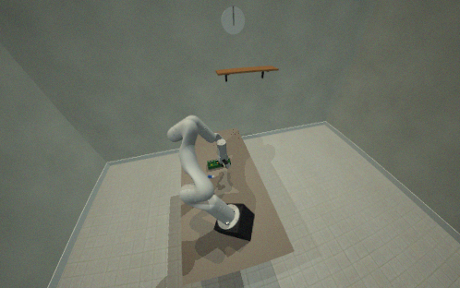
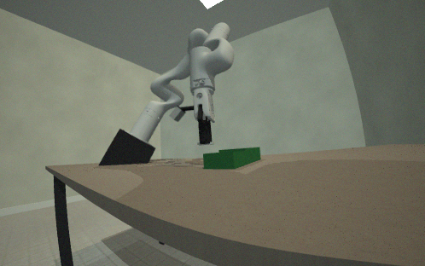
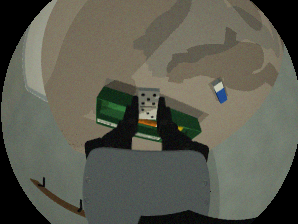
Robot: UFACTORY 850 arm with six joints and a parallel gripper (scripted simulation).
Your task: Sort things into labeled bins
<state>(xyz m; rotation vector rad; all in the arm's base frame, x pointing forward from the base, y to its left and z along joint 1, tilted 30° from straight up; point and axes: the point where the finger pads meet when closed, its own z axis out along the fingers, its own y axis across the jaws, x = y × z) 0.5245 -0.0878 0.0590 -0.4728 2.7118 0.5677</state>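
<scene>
My gripper is now 80 mm short of the yellow die, 130 mm to the right of it and 70 mm above it. The rest, counted from my hand: white domino: 20 mm below; orange battery: 100 mm ahead, 40 mm to the left, 70 mm below; black battery: 50 mm ahead, 40 mm to the left, 70 mm below.
</scene>
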